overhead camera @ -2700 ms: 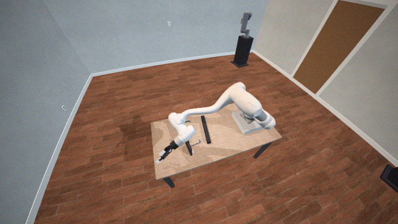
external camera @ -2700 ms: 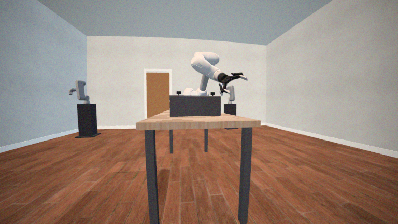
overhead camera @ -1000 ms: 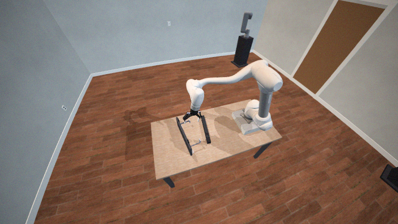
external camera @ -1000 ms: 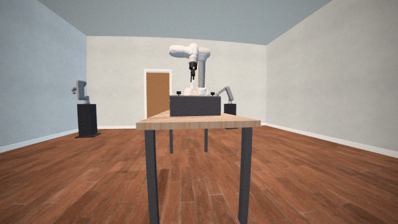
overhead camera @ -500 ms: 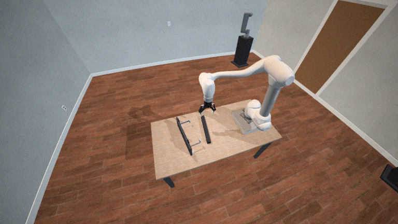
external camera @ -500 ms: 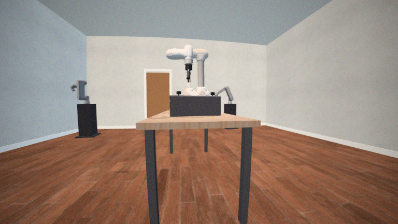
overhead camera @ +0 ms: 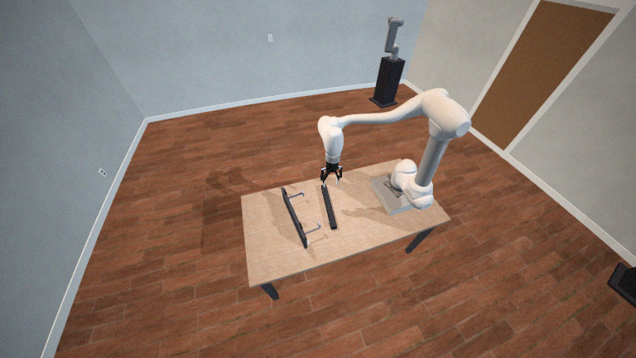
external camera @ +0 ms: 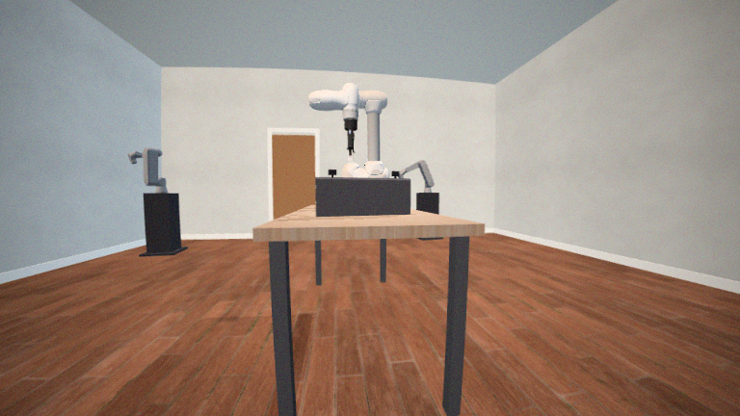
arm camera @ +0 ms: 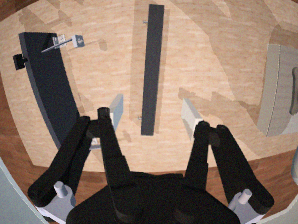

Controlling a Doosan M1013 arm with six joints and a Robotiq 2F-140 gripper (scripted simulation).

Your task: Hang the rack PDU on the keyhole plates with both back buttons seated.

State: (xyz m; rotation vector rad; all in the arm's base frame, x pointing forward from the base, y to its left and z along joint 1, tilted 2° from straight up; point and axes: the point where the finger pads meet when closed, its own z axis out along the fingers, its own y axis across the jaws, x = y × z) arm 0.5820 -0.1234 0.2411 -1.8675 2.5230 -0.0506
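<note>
The rack PDU is 29 cm below my hand, 2 cm ahead of it and 1 cm to the right of it. The rest, counted from my hand: mounting panel (30 cm ahead, 22 cm below).
</note>
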